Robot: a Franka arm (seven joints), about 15 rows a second.
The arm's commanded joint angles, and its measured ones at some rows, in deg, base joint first. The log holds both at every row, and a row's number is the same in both.
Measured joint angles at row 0:
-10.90 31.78 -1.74 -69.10 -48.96 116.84 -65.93
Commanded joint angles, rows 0 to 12:
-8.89 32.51 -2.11 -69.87 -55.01 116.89 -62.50
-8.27 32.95 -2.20 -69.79 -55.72 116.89 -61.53
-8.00 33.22 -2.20 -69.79 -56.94 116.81 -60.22
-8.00 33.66 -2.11 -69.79 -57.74 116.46 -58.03
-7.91 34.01 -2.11 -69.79 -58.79 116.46 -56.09
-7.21 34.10 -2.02 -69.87 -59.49 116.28 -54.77
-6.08 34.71 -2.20 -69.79 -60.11 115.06 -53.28
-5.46 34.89 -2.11 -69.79 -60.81 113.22 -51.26
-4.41 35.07 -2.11 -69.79 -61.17 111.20 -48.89
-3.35 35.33 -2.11 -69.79 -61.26 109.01 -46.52
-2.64 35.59 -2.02 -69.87 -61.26 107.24 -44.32
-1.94 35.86 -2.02 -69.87 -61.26 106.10 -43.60
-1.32 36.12 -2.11 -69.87 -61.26 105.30 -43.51
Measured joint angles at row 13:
-2.42 35.86 -1.79 -69.91 -59.83 107.29 -45.42
